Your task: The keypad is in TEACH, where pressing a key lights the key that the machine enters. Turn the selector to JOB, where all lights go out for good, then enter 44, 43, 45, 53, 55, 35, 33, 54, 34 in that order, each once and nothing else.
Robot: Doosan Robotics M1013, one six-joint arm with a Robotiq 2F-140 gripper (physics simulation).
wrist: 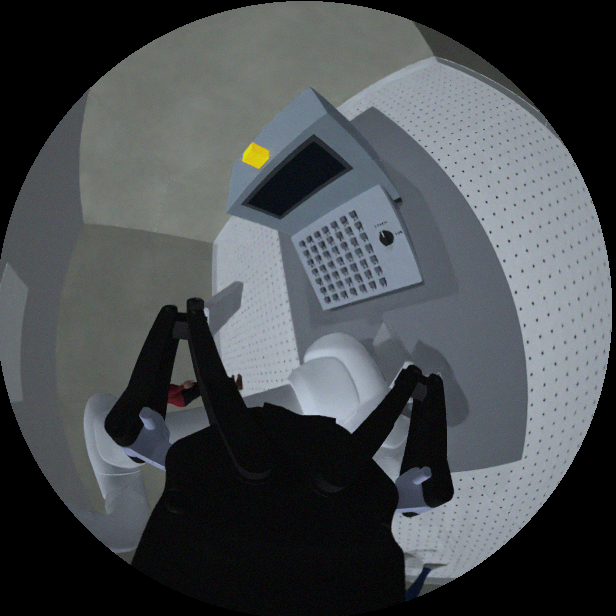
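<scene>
In the wrist view a grey control panel (357,248) hangs tilted on a grey column in front of a white perforated wall. It carries a square grid of small grey keys (344,258), none visibly lit. A black selector knob (386,237) sits to the right of the keys, with tiny labels around it that are too small to read. Above is a dark screen (298,178) in a grey housing with a yellow block (255,155) on its top. My black gripper (301,339) is open and empty, fingers spread wide, well short of the panel and below it.
The white perforated wall (517,258) curves behind and to the right of the panel. White robot arm links (339,379) lie between the fingers and at the lower left. A small red object (181,393) sits at the left behind the finger.
</scene>
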